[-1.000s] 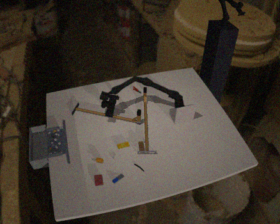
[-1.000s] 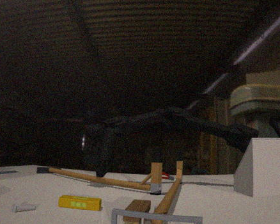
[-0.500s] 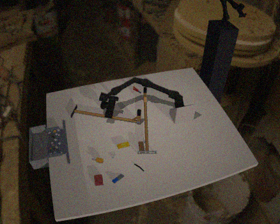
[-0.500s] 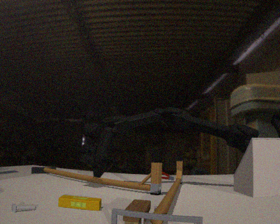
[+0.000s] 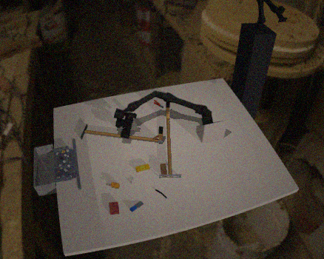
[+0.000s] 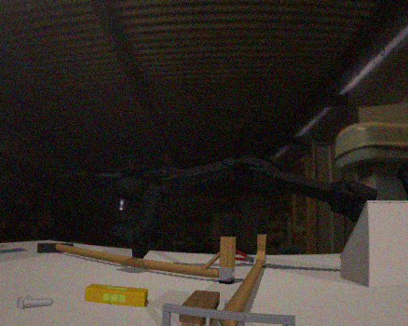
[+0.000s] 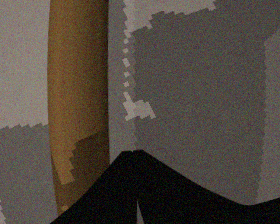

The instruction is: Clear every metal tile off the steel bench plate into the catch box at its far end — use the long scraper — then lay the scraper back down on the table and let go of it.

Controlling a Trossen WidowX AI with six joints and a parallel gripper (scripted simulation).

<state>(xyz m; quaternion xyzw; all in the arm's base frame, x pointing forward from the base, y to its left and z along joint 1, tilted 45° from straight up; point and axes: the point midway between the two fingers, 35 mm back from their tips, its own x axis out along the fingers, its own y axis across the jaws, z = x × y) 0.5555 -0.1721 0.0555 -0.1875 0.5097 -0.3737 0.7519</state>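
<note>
Now: the long scraper 30 mm ahead of my gripper tip, 10 mm to the left of it and 50 mm above it. From my gripper tip the other things lie so: yellow block 50 mm behind, 330 mm to the left, 10 mm above; then long wooden scraper 280 mm behind, 150 mm to the left, 50 mm above; then red-handled tool 330 mm behind, 250 mm to the right.
</note>
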